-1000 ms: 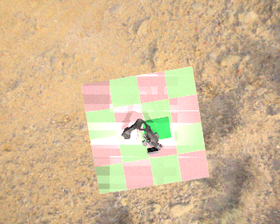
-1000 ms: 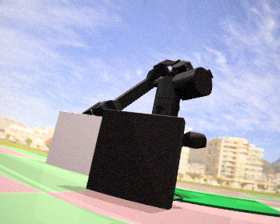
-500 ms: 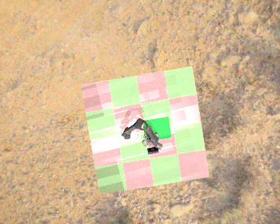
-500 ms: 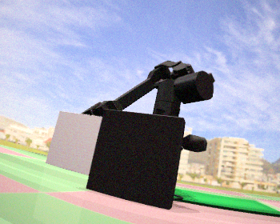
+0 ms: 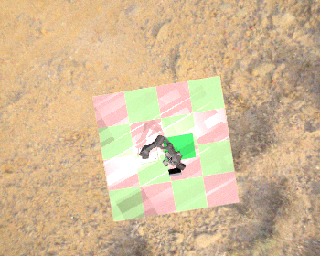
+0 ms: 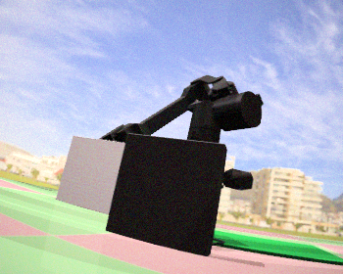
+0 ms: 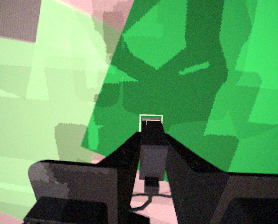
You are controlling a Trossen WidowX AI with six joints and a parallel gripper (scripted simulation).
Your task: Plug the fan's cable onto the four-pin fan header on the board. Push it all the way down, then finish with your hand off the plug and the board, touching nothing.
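Now: the fan plug 1 cm above my gripper tip. The rest, counted from my gripper tip: black box 1 cm ahead, 14 cm to the right, 4 cm above; green board 9 cm ahead, 7 cm to the left, 4 cm below.
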